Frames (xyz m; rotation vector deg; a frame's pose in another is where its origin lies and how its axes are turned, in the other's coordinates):
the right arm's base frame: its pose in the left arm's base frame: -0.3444 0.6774 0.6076 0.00 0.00 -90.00
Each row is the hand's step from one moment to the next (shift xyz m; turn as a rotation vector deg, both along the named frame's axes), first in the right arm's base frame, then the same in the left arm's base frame.
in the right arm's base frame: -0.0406 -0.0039 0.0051 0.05 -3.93 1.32
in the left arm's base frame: -0.0039 0.0406 0.0051 -3.93 -0.05 1.32
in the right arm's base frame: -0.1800 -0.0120 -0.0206 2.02 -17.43 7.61
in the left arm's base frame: -0.0120 0.1800 -0.0206 -17.43 -2.02 7.61
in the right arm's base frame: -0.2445 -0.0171 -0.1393 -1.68 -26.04 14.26
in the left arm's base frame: -0.0171 0.2445 -0.1393 -26.04 1.68 14.26
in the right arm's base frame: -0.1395 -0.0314 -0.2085 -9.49 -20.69 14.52
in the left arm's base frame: -0.0314 0.1395 -0.2085 -20.69 9.49 14.52
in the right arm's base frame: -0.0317 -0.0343 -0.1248 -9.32 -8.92 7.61
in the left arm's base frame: -0.0343 0.0317 -0.1248 -8.92 9.32 7.61
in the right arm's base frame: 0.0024 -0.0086 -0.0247 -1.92 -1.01 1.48
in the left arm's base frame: -0.0086 -0.0024 -0.0247 -1.01 1.92 1.48
